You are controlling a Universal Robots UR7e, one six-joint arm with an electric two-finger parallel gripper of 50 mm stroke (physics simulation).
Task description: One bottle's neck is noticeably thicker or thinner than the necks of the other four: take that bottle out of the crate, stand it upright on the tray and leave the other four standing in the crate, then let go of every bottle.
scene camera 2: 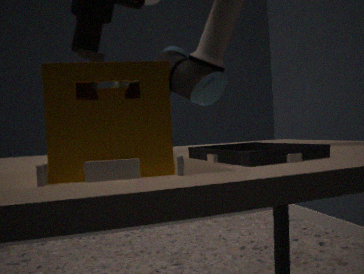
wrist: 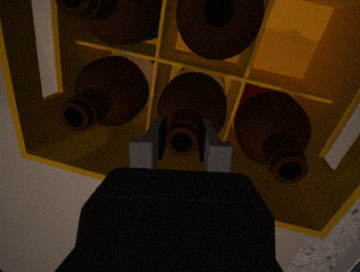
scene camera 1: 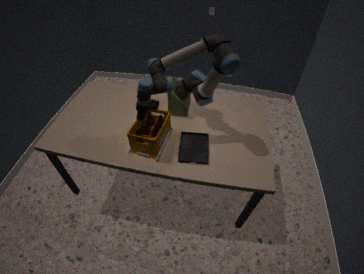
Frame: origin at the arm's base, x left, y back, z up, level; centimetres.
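Seen in the pictures: gripper, fingertip midpoint: (wrist: 182, 131) (scene camera 1: 144, 123); arm's base, link origin: (scene camera 1: 179, 91).
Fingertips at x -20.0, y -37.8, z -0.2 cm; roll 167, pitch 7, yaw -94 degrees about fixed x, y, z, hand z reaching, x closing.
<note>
Offsets run from my fingertips to a thing's top centre. "spot": to the spot under its first point. Level surfaces: height alone.
The yellow crate {dz +1.9, dx +3.6, dy -0.9 cm} (scene camera 1: 145, 146) (scene camera 2: 107, 120) (wrist: 65, 166) stands on the table and holds five brown bottles in six compartments. My gripper (wrist: 182, 131) is shut on the neck of the middle bottle {dz +0.7, dx -0.7, dy +0.0 cm} (wrist: 192, 97) in the row nearest it, which stands in its compartment. In that row, one bottle {dz +0.7, dx +1.2, dy +8.9 cm} (wrist: 115, 90) is to the left and one bottle {dz +0.7, dx -2.7, dy -8.4 cm} (wrist: 272, 125) to the right in the wrist view. In the other row are a bottle {spot: dz -3.4, dx +8.1, dy +4.9 cm} (wrist: 125, 20) and a bottle {dz +0.7, dx +8.2, dy -2.5 cm} (wrist: 220, 35) seen from above. The black tray {dz -13.1, dx +32.6, dy -5.3 cm} (scene camera 1: 194, 148) (scene camera 2: 265, 156) lies beside the crate.
A green box (scene camera 1: 178, 105) stands behind the crate, close to the arm. One crate compartment {spot: dz -14.8, dx +5.9, dy -11.8 cm} (wrist: 295, 37) is empty. Low pale blocks sit at the foot of the crate and the tray on the table {dz -15.6 cm} (scene camera 1: 100, 145). The crate's walls and dividers surround the bottles.
</note>
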